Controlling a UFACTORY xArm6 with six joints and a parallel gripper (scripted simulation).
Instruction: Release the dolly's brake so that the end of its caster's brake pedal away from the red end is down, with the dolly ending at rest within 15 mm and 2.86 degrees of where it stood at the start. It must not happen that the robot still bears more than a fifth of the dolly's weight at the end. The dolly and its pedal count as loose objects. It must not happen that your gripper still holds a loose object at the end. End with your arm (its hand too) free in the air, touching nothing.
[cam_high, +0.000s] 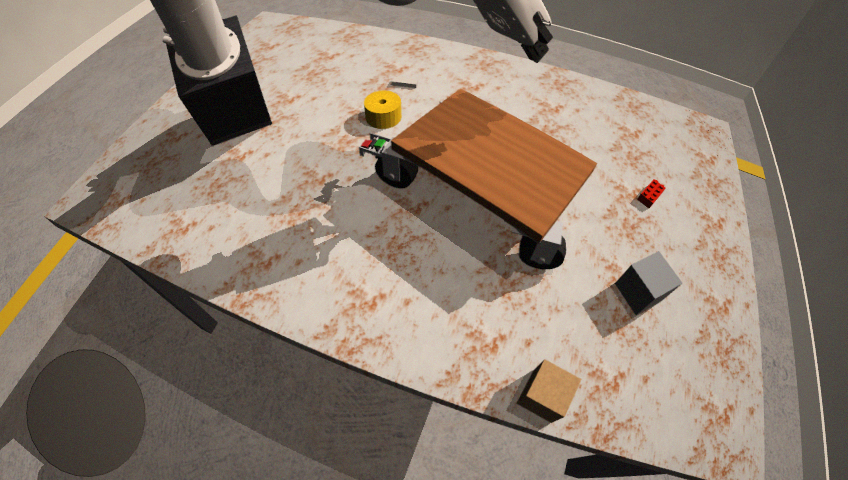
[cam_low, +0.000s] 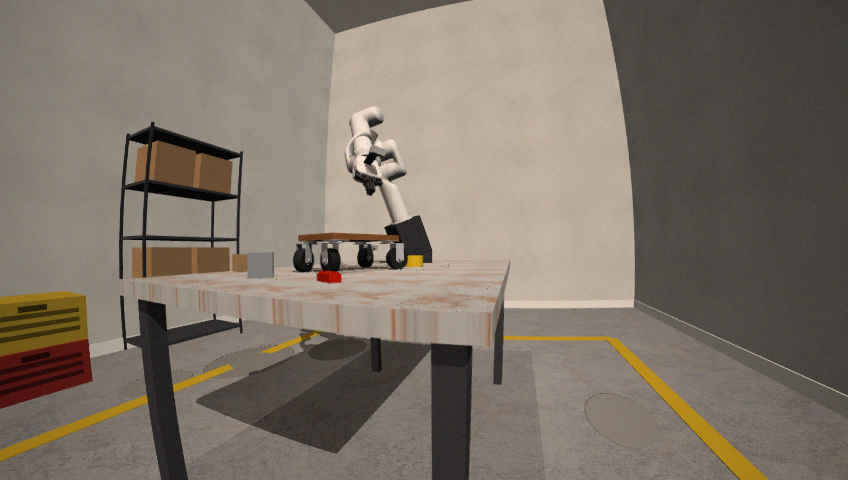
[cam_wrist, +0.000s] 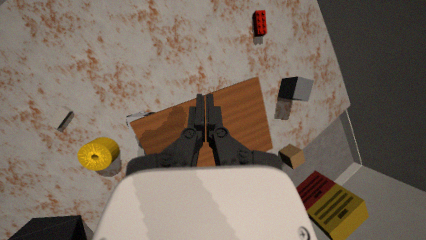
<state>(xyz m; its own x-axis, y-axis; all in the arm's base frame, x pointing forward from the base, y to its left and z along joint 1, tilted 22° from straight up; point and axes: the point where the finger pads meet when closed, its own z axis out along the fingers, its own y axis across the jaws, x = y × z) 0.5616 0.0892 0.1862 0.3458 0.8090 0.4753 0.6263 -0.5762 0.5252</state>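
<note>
My hand is 25 cm past the brake pedal, 20 cm above it and 8 cm to the left of it. From my hand the other things lie so: grey cube: 27 cm ahead, 25 cm below, 23 cm to the right; yellow ring: 29 cm behind, 26 cm below, 9 cm to the left; red brick: 32 cm ahead, 27 cm below.
</note>
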